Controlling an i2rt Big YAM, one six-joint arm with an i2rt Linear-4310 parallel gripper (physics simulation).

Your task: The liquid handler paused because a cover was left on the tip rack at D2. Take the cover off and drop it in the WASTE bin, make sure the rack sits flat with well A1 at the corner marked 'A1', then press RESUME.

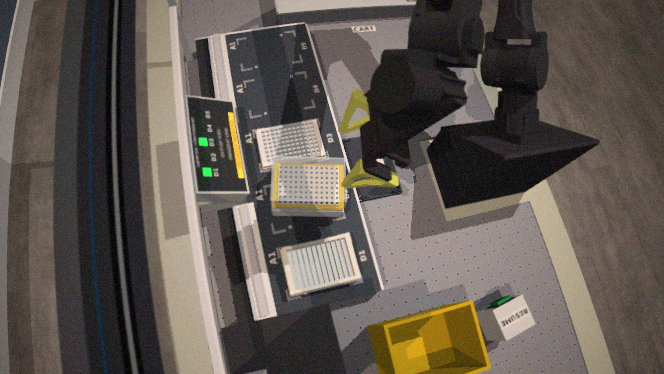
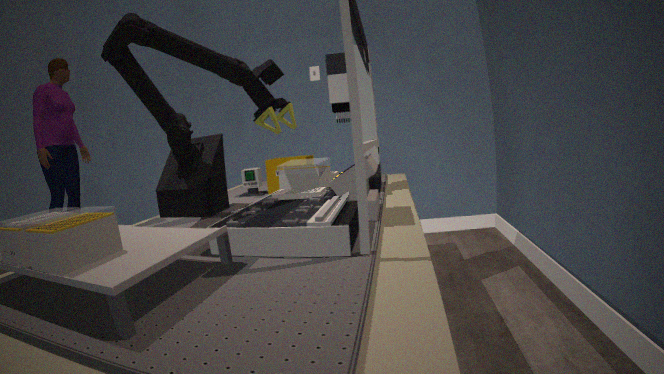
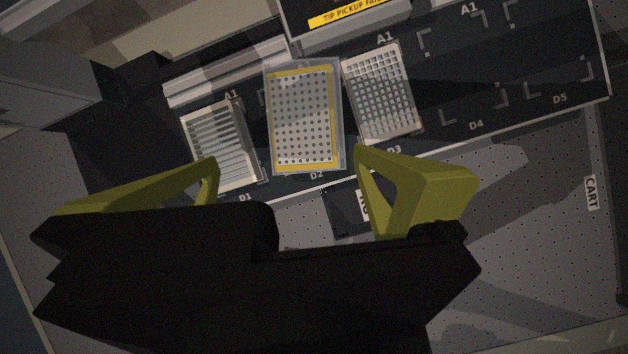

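Pixels of known places: gripper, between the fingertips: (image 1: 342, 158) (image 2: 287, 130) (image 3: 286, 157); arm's base, origin of its link: (image 1: 515, 134) (image 2: 190, 159).
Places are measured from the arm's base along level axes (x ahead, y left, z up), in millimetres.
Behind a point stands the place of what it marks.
Observation:
The tip rack (image 1: 308, 186) {x 403, y -6, z -40 mm} (image 2: 303, 176) (image 3: 302, 120) {x 395, y -17, z -42 mm} with a yellow-edged, dotted top stands at D2 under a clear cover (image 1: 315, 161) {x 378, y -51, z -47 mm} (image 2: 322, 162) {x 457, y -49, z -47 mm} (image 3: 340, 115) {x 386, y -60, z -47 mm}. It is turned slightly against the slot's corner marks and sits close to the D3 rack. I cannot tell if it is fully flat, or which corner is well A1. My gripper (image 1: 343, 158) {x 355, y -5, z 53 mm} (image 2: 286, 130) {x 355, y -5, z 53 mm} (image 3: 286, 157) {x 355, y -5, z 53 mm} is open and empty, above the deck and on the D2 label side of the rack. The yellow WASTE bin (image 1: 429, 336) {x 239, y 305, z -170 mm} (image 2: 272, 176) {x 214, y 256, z -104 mm} and the RESUME box (image 1: 515, 318) {x 104, y 319, z -73 mm} (image 2: 251, 176) {x 118, y 279, z -100 mm} with its green button (image 1: 501, 301) {x 115, y 282, z -81 mm} stand beyond D1.
A trough plate (image 1: 322, 265) {x 408, y 120, z -108 mm} (image 3: 222, 145) {x 418, y 118, z -108 mm} is at D1 and a well plate (image 1: 290, 142) {x 404, y -129, z -110 mm} (image 3: 382, 95) {x 402, y -132, z -110 mm} at D3. A status screen (image 1: 217, 145) {x 541, y -129, z -57 mm} stands behind the deck. A dark RG pad (image 1: 377, 192) {x 248, y -4, z -168 mm} (image 3: 345, 212) {x 240, y -25, z -168 mm} lies in front. Another covered rack (image 2: 60, 240) {x 207, y -736, z -70 mm} stands on the cart (image 2: 170, 240) {x 278, y -563, z -116 mm}.

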